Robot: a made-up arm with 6 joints. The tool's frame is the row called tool.
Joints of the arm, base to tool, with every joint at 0 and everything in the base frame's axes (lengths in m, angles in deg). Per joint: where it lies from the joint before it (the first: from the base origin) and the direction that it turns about. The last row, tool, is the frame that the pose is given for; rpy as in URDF.
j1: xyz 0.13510 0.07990 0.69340 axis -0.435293 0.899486 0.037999
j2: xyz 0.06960 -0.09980 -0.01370 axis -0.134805 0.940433 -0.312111
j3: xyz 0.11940 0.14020 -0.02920 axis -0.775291 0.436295 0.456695
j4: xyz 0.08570 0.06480 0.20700 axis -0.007 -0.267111 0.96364
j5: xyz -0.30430 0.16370 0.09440 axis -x
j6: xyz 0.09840 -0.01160 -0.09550 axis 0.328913 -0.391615 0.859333
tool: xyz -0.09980 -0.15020 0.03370 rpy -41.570 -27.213 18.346
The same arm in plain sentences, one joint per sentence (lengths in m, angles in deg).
The arm has six revolute joints in a row. What follows holds with every joint at zero, and every direction is one of the base frame's. The first joint lies 0.1351 m along +x and 0.0799 m along +y and 0.6934 m along +z from the base frame's origin and rotates about the direction (-0.435293, 0.899486, 0.037999). The second joint lies 0.0696 m along +x and 0.0998 m along -y and 0.0137 m along -z from the first joint and rotates about the direction (-0.134805, 0.940433, -0.312111). The third joint lies 0.1194 m along +x and 0.1402 m along +y and 0.0292 m along -z from the second joint and rotates about the direction (-0.775291, 0.436295, 0.456695). The fourth joint lies 0.0857 m along +x and 0.0648 m along +y and 0.207 m along +z from the third joint and rotates about the direction (-0.007, -0.267111, 0.96364). The fifth joint lies 0.3043 m along -x and 0.1637 m along +y and 0.0944 m along +z from the fourth joint and rotates about -x. The sixth joint lies 0.0984 m along +x and 0.0116 m along -y and 0.0955 m along -z from the fifth joint and rotates about the direction (0.328913, -0.391615, 0.859333). The tool frame, which is the frame that the pose is given for, lies 0.0998 m along -x and 0.1502 m along -y and 0.0337 m along +z from the sixth joint; its axes are the base frame's turned by roll -41.57, pitch -27.21 and yaw 18.35 deg (as in URDF: about the fixed x, then y, then z).
